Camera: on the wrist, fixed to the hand. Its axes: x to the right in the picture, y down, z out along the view.
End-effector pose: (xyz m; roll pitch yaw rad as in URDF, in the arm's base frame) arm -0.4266 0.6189 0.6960 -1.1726 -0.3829 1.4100
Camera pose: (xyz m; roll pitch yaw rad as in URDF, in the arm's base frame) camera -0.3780 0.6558 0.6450 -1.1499 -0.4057 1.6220
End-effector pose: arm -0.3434 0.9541 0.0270 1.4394 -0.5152 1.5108
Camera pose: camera -0.4116 0.9607 0.0673 1.6580 -0.5768 1.2916
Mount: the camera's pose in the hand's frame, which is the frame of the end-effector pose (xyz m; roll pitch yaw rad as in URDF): 0.0220 0.0425 -0.0635 0.0998 -0.1912 0.0478
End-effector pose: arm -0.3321 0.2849 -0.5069 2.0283 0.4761 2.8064
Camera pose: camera -0.3918 0.2652 -0.4582 2.0281 0.5083 2.5857
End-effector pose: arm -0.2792 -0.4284 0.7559 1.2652 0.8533 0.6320
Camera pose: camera -0.2978 -0.3511 0.7534 1.2065 0.7367 0.4044
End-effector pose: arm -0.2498 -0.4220 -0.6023 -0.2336 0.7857 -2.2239
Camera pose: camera -0.2073 -0.4103 -0.6685 -0.0587 0.6073 -2.1145
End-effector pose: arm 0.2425 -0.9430 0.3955 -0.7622 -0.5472 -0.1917
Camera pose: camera 0.2969 -0.9669 0.3427 -0.7748 -0.6434 0.0162
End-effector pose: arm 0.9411 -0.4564 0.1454 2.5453 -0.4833 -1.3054
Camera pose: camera 0.9374 -0.4408 0.2233 2.7126 -0.3467 -1.4608
